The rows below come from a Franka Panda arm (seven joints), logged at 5 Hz.
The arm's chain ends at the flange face. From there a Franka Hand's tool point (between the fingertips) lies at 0.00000 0.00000 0.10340 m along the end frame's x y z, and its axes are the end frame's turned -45 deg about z.
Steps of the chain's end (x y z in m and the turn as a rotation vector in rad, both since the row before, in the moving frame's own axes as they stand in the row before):
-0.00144 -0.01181 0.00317 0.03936 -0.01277 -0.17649
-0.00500 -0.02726 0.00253 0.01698 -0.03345 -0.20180
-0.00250 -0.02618 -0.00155 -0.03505 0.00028 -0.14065
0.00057 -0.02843 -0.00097 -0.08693 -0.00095 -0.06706
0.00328 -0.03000 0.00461 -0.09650 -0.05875 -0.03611
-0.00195 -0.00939 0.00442 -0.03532 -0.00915 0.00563
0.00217 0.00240 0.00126 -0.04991 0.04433 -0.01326
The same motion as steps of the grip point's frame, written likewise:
0.00893 -0.01333 0.00308 0.03686 0.01880 -0.17649
0.01417 -0.02635 0.00246 0.03566 -0.01165 -0.20180
0.01439 -0.01753 -0.00161 -0.02498 -0.02459 -0.14065
0.01430 -0.01321 -0.00136 -0.06080 -0.06214 -0.06706
0.01226 -0.01594 0.00395 -0.02669 -0.10978 -0.03611
0.00200 -0.00611 0.00435 -0.01850 -0.03145 0.00563
-0.00052 0.01012 0.00103 -0.06664 -0.00395 -0.01326

